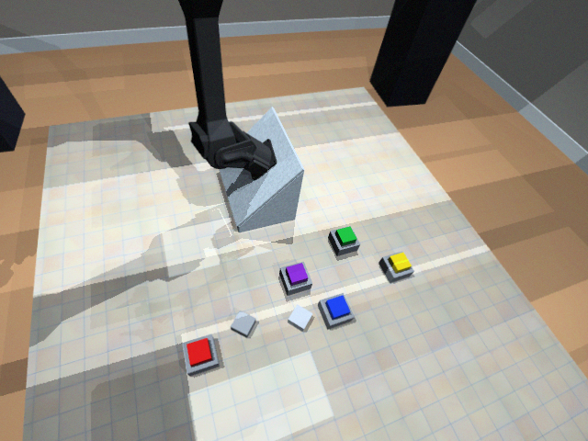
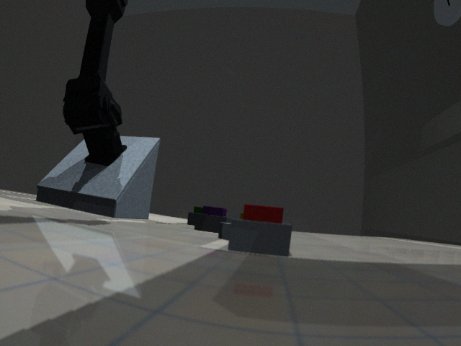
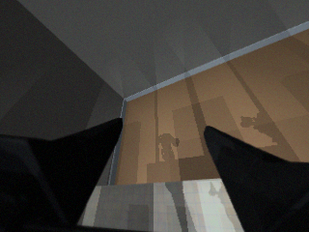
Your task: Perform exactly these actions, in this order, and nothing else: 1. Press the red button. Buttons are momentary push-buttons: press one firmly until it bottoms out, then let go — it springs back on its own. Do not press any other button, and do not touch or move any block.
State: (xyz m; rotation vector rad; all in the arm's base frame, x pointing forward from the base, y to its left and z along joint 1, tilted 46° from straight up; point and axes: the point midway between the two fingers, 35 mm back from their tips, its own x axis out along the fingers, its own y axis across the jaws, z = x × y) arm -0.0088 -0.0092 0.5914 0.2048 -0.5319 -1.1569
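Right now my gripper tip is 290 mm short of the red button, 290 mm to the right of it and 460 mm above it. Round my gripper tip: pale block (270 mm ahead, 470 mm to the left, 490 mm below); purple button (190 mm ahead, 480 mm to the left, 460 mm below); grey block (250 mm ahead, 370 mm to the left, 490 mm below).
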